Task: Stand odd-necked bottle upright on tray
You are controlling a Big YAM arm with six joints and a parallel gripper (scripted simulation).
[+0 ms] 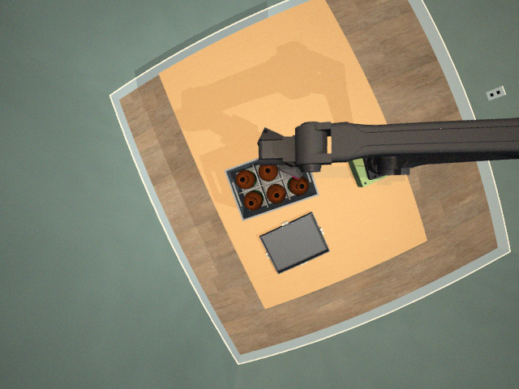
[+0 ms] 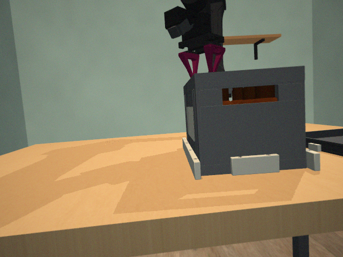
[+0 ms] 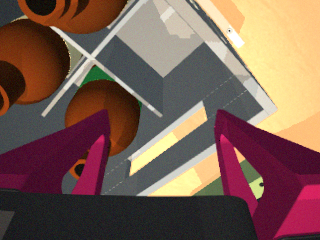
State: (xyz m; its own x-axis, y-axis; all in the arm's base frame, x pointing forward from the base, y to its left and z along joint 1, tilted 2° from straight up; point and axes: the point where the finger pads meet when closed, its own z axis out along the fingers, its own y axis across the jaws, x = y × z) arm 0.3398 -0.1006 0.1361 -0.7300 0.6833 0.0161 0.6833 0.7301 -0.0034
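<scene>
Now: the dark grey crate 9 cm ahead of my hand, 5 cm to the left of it and 11 cm below it. The rest, counted from my hand: grey tray 7 cm ahead, 33 cm to the left, 18 cm below.
</scene>
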